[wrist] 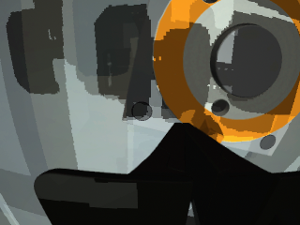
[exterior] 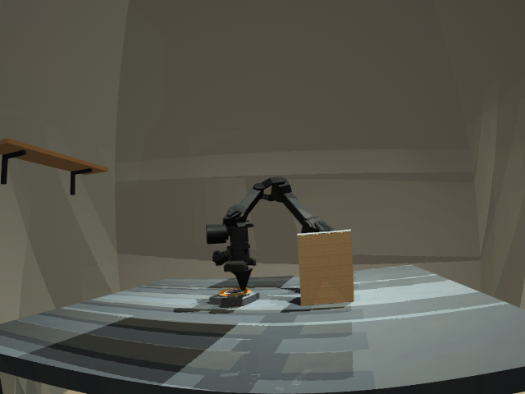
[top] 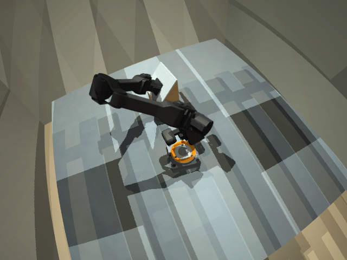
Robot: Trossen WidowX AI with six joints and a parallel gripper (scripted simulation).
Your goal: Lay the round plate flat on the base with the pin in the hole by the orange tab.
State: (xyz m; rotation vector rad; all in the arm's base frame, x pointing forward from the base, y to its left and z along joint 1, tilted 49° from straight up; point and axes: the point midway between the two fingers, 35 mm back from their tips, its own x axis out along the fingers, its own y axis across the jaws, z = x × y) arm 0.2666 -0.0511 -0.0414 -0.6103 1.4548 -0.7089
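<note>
My gripper tip is now 4 cm to the left of the square base, 4 cm short of it and 2 cm above it.
</note>
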